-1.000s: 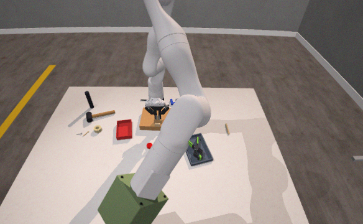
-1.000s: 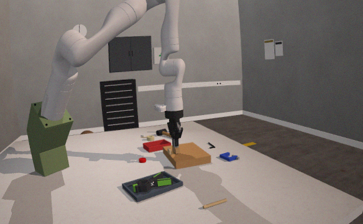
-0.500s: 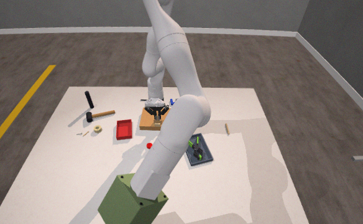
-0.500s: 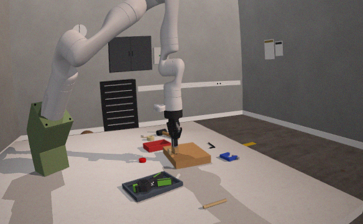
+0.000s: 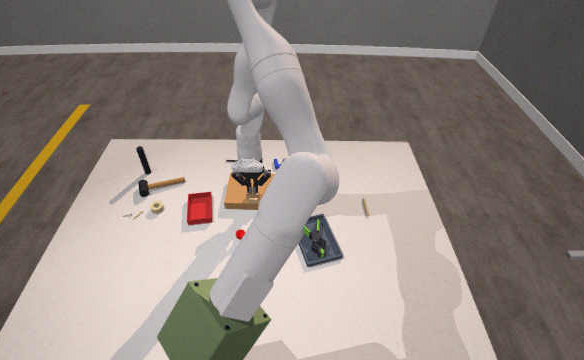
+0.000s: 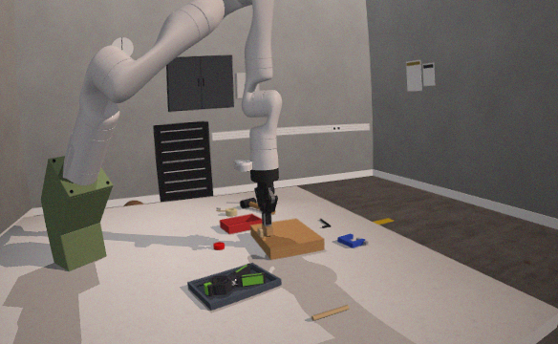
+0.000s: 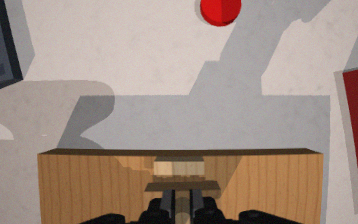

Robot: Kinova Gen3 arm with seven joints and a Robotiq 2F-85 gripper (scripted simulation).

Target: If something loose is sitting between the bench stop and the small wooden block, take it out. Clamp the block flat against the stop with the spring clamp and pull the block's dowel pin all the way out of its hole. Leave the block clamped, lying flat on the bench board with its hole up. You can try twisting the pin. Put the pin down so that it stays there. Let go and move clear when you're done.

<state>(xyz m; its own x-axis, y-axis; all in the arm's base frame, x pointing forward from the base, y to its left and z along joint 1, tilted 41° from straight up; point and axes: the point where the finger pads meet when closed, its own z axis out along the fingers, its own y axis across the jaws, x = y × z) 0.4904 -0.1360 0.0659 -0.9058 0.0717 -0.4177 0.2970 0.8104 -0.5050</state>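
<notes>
The wooden bench board is 40 mm ahead of my hand, 20 mm to the right of it and 50 mm below it. Also, from my hand: dowel pin 20 mm below; red disc 120 mm behind, 70 mm to the left, 70 mm below; red tray 30 mm ahead, 180 mm to the left, 70 mm below.
</notes>
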